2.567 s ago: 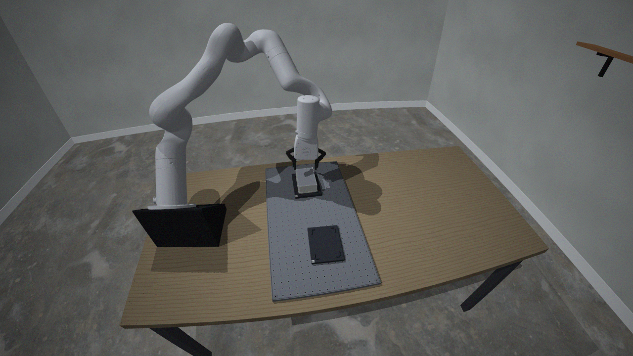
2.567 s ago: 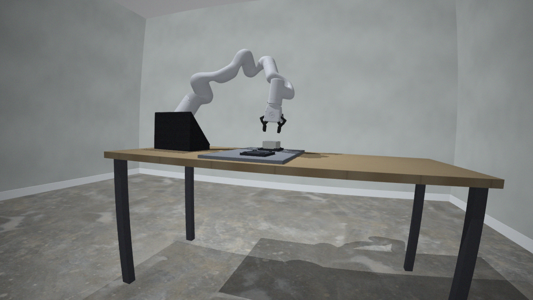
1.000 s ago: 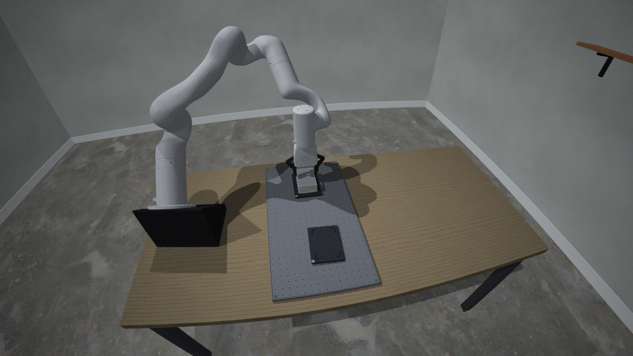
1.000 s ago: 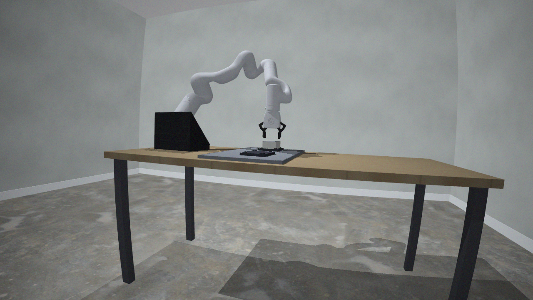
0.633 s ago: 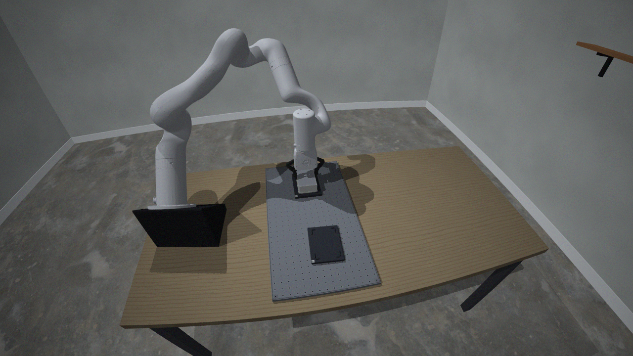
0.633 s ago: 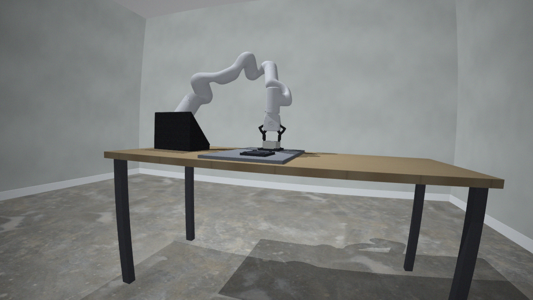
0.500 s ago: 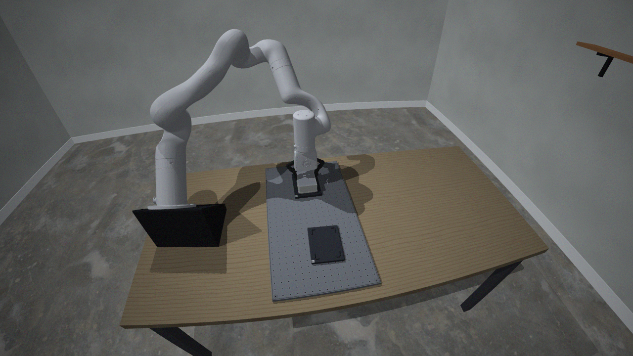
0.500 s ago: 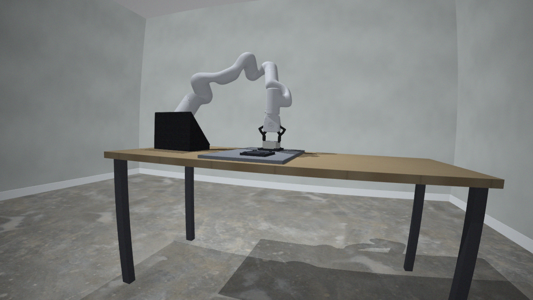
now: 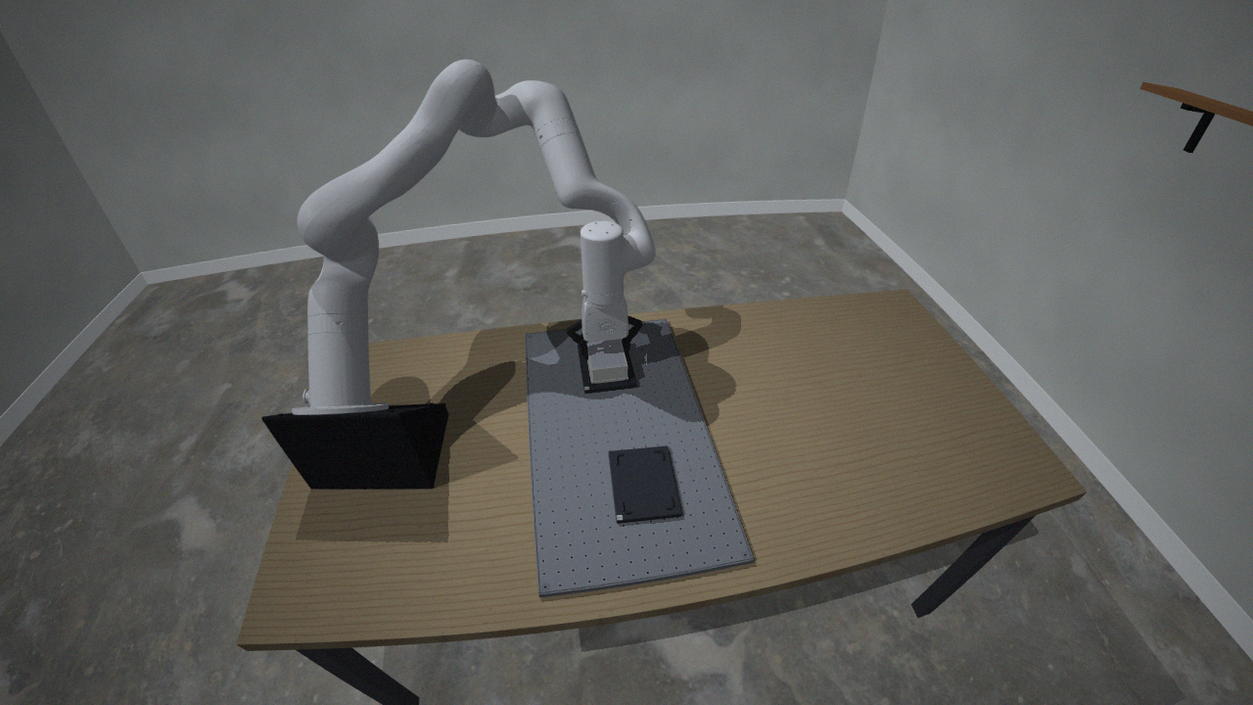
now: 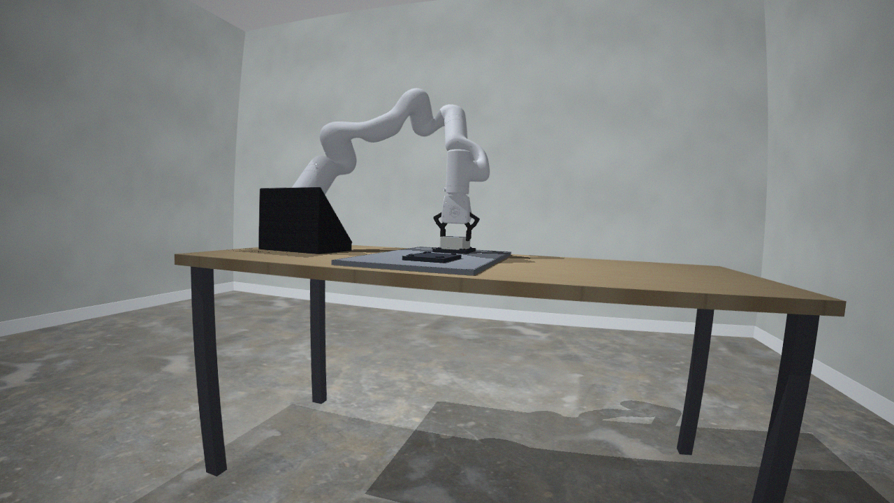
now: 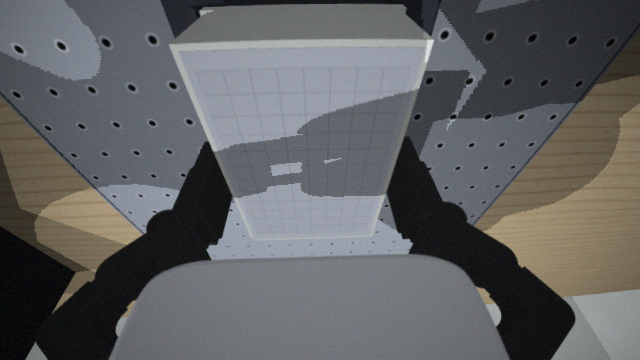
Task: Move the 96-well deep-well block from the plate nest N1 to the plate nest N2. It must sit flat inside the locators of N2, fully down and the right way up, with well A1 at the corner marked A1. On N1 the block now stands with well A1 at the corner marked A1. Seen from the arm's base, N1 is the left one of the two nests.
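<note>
My gripper is now 20 mm above the 96-well deep-well block.
</note>
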